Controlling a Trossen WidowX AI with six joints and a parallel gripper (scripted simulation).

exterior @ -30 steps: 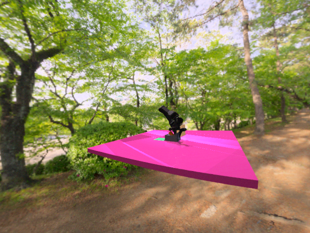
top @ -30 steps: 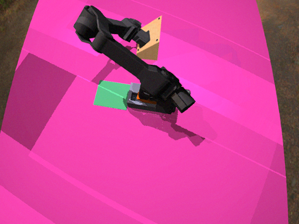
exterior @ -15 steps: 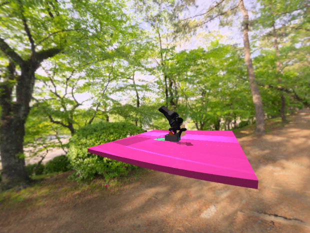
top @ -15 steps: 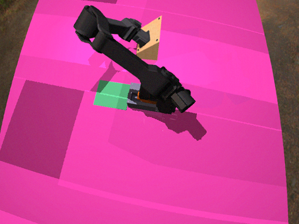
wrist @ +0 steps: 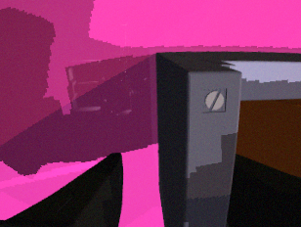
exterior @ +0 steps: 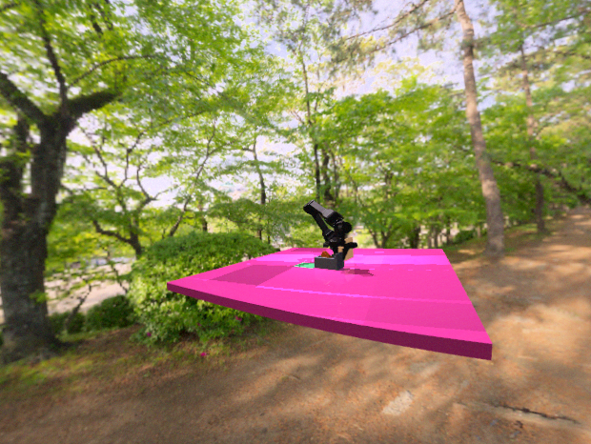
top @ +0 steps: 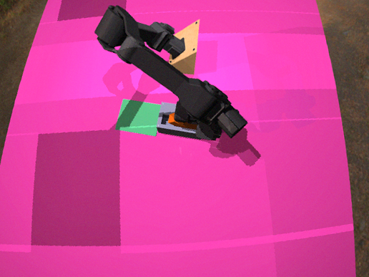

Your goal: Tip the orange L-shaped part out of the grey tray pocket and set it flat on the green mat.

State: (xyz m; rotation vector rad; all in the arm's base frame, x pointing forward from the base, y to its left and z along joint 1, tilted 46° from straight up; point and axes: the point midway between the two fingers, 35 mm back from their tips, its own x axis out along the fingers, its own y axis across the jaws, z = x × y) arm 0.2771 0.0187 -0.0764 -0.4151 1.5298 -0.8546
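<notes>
My gripper tip is now 2 cm past the orange L-shaped part, 5 cm to the left of it and 1 cm above it. The rest, counted from my gripper tip: green mat (6 cm behind, 22 cm to the right, 6 cm below).
</notes>
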